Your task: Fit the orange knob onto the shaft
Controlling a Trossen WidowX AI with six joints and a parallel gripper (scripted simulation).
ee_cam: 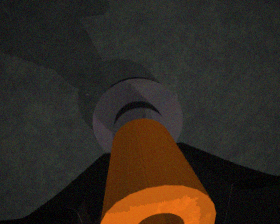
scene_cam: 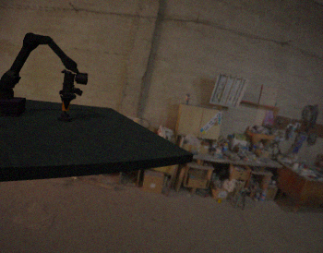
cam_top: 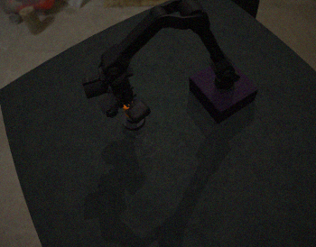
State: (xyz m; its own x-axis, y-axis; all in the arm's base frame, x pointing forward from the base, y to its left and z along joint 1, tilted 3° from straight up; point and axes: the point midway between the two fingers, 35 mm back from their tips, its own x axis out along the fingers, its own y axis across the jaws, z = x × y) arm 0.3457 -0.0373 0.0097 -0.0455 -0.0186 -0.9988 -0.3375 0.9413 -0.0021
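Now: the orange knob 2 cm above my gripper tip. The rest, counted from my gripper tip: dark shaft 4 cm below.
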